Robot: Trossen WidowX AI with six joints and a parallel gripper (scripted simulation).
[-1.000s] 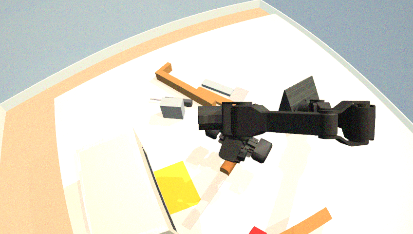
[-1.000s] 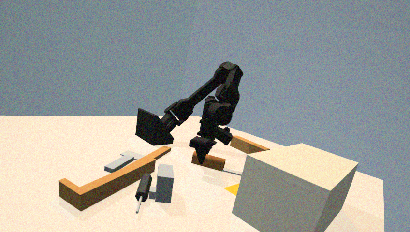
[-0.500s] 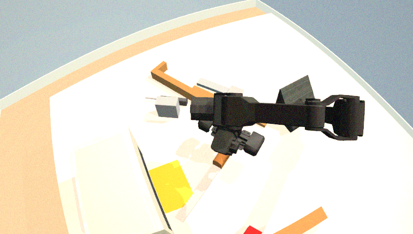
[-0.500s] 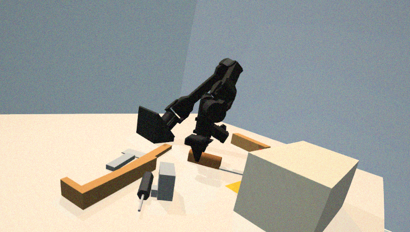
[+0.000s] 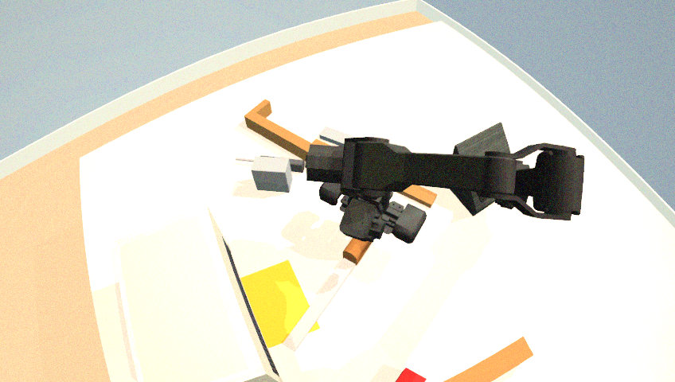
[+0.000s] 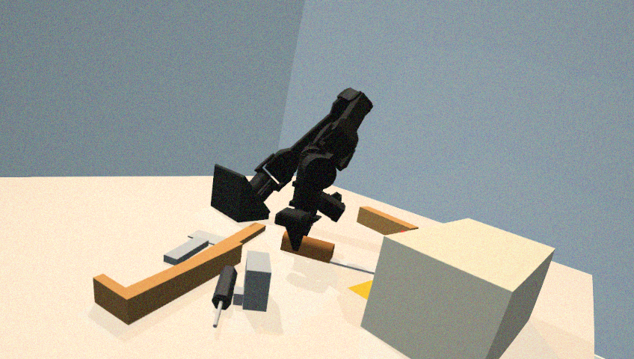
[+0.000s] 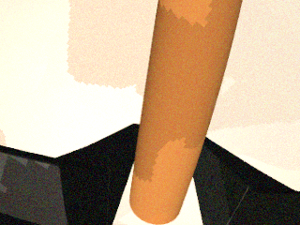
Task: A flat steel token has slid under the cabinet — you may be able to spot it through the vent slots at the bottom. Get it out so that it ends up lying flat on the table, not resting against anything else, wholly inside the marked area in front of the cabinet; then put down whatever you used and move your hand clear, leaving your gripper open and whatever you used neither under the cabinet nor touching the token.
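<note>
Now: gripper tip 110 mm to the left of the long orange bar and 90 mm past it. The rest, counted from my gripper tip: dark-handled pin tool: 270 mm to the right, 80 mm ahead; then small grey cube: 240 mm to the right, 80 mm ahead; then grey block: 210 mm to the right, 90 mm ahead, 20 mm above.
</note>
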